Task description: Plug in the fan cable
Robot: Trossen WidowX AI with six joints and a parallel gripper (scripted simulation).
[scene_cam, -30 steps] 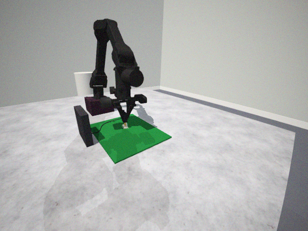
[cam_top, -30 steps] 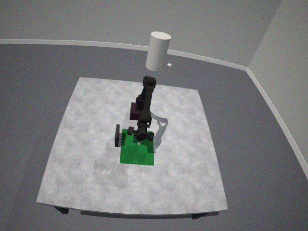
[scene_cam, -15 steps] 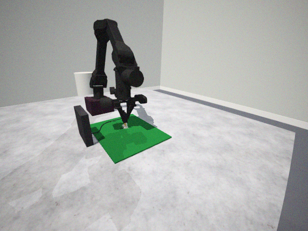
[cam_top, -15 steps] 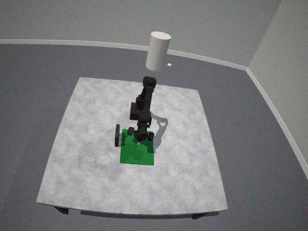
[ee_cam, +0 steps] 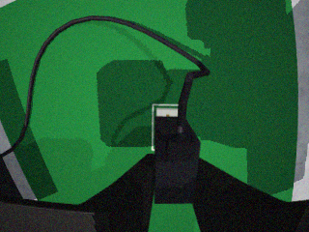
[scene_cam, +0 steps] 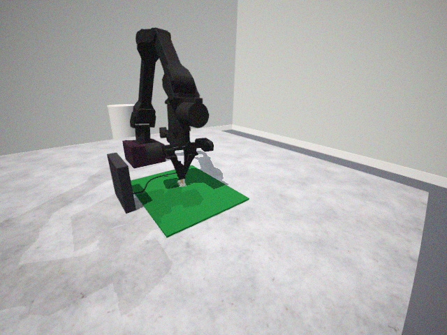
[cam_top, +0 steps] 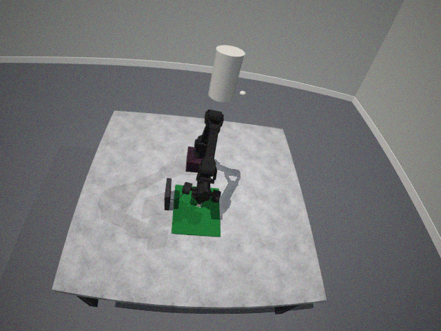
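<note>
The black plug is 1 cm behind my gripper tip and 1 cm above it. Round my gripper tip: green board (5 cm below, 2 cm to the right, 2 cm ahead); dark flat fan (16 cm to the right, 4 cm behind, 2 cm above); white four-pin header (4 cm below, 1 cm behind).
</note>
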